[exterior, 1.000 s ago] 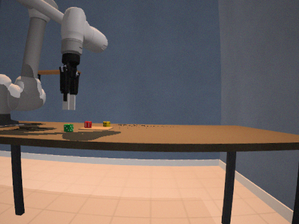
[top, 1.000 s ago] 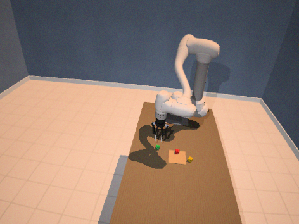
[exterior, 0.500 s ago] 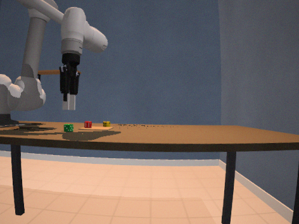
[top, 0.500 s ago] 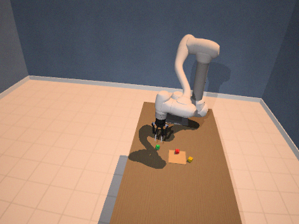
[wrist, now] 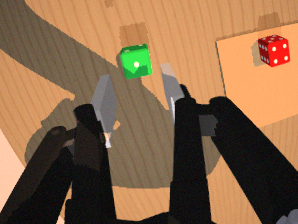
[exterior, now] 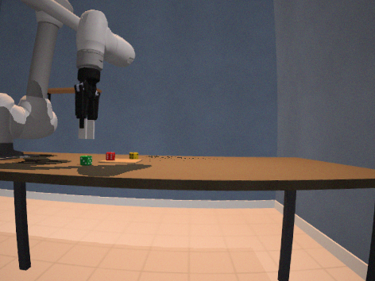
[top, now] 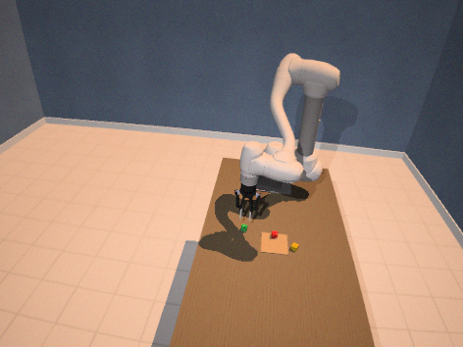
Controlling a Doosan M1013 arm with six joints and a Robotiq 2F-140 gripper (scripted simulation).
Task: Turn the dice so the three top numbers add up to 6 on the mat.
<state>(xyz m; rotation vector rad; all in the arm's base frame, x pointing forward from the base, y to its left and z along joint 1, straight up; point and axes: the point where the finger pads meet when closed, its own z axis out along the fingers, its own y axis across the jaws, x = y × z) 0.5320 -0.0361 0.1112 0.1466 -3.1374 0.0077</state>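
Now: the green die 100 mm below my hand. Round my hand: yellow die (40 mm ahead, 280 mm to the left, 100 mm below); red die (170 mm to the left, 100 mm below); tan mat (40 mm ahead, 180 mm to the left, 120 mm below).
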